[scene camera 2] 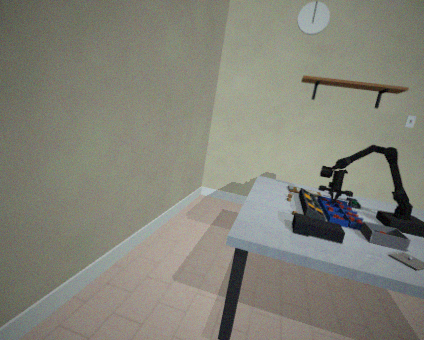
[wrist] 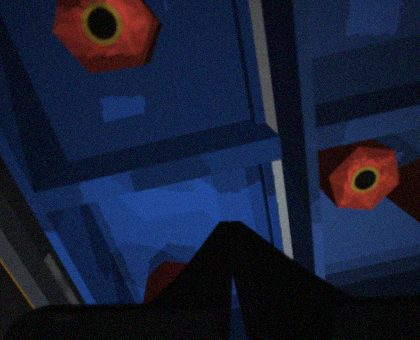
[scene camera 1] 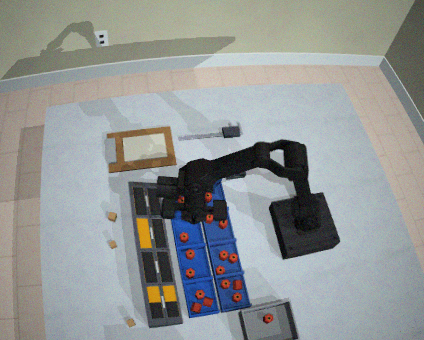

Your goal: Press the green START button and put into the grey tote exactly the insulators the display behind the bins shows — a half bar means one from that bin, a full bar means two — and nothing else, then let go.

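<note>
My gripper (scene camera 2: pixel 334 200) (wrist: pixel 229 231) is shut and empty above the blue bins (scene camera 1: pixel 201 262) (wrist: pixel 200 195); in scene camera 1 the arm hides its tips. In the wrist view one insulator (wrist: pixel 162 277) lies partly behind the fingers, another (wrist: pixel 102 50) in the adjoining bin and a third (wrist: pixel 367 185) in the other row. The display (scene camera 1: pixel 150 267) shows a full orange bar in the second row, left, and two half bars in the bottom row; the top row is partly hidden. The grey tote (scene camera 1: pixel 295 322) (scene camera 2: pixel 382 240) holds one orange-red insulator (scene camera 1: pixel 268 318). A dark box with a greenish top (scene camera 2: pixel 354 203) stands behind the bins.
A wooden clipboard (scene camera 1: pixel 171 145) and a caliper-like tool (scene camera 1: pixel 231 132) lie beyond the bins. Small wooden blocks (scene camera 1: pixel 112 216) lie left of the display. A long black box (scene camera 2: pixel 318 229) stands at the display's near end. A flat plate (scene camera 2: pixel 407 260) lies near the tote.
</note>
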